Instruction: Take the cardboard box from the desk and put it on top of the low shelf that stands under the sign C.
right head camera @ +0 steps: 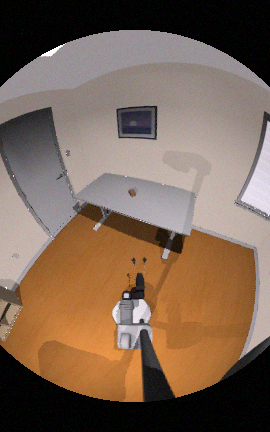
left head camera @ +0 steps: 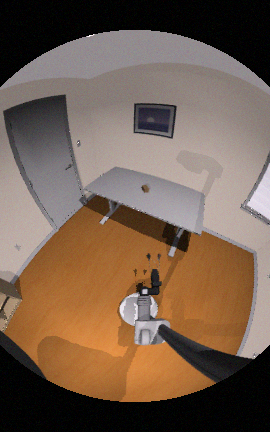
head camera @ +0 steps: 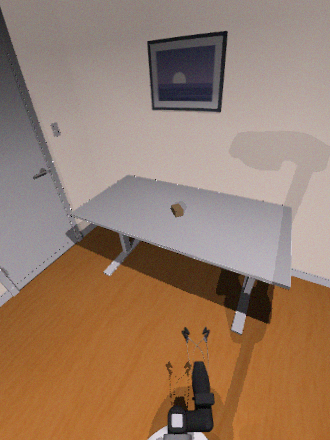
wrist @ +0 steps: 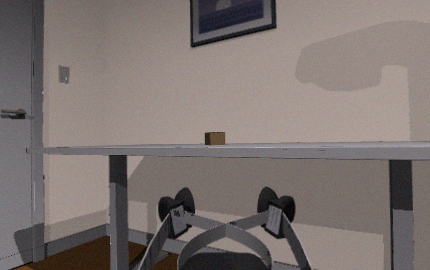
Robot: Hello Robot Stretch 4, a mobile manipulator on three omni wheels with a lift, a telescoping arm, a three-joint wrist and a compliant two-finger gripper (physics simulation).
Labels:
A grey desk (left head camera: 177, 204) is 1.34 m from the lens. A grey door (left head camera: 44, 155) is 1.83 m from the lens. A framed sunset picture (left head camera: 150, 118) is 1.65 m from the lens. The marked spots on the grey desk and the framed sunset picture are 1.14 m apart.

